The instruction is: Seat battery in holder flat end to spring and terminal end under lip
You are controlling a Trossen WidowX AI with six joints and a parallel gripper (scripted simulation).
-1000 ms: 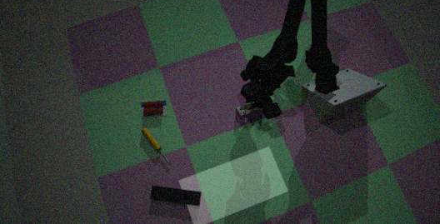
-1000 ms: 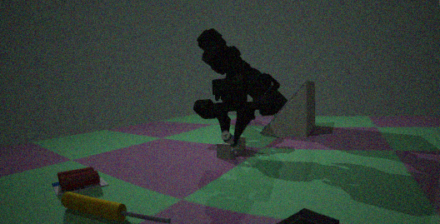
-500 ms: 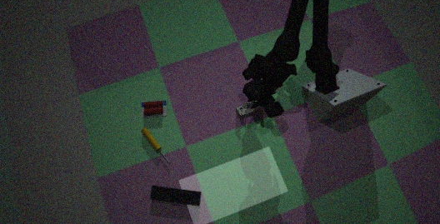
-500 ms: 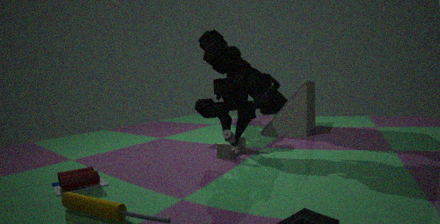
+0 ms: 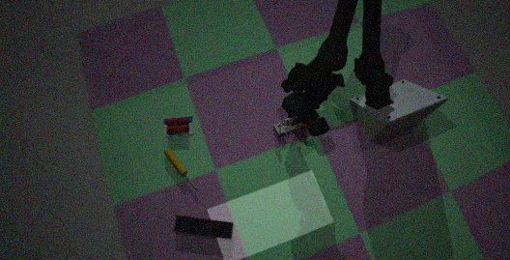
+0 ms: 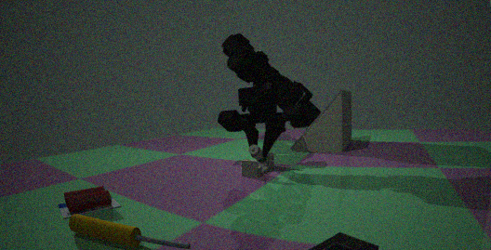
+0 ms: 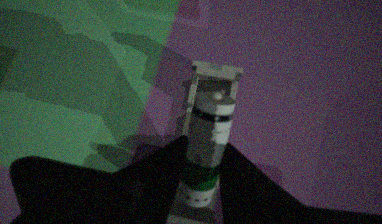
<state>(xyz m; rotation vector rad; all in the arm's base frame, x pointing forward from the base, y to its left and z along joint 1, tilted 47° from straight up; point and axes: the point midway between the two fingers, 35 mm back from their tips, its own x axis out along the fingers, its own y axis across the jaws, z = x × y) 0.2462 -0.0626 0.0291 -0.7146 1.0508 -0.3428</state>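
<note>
My gripper tip is now right at the pale battery. Also, from my gripper tip: black flat bar 350 mm ahead, 190 mm to the left, 10 mm below; then yellow-handled screwdriver 350 mm ahead, 20 mm to the left, 20 mm below.
</note>
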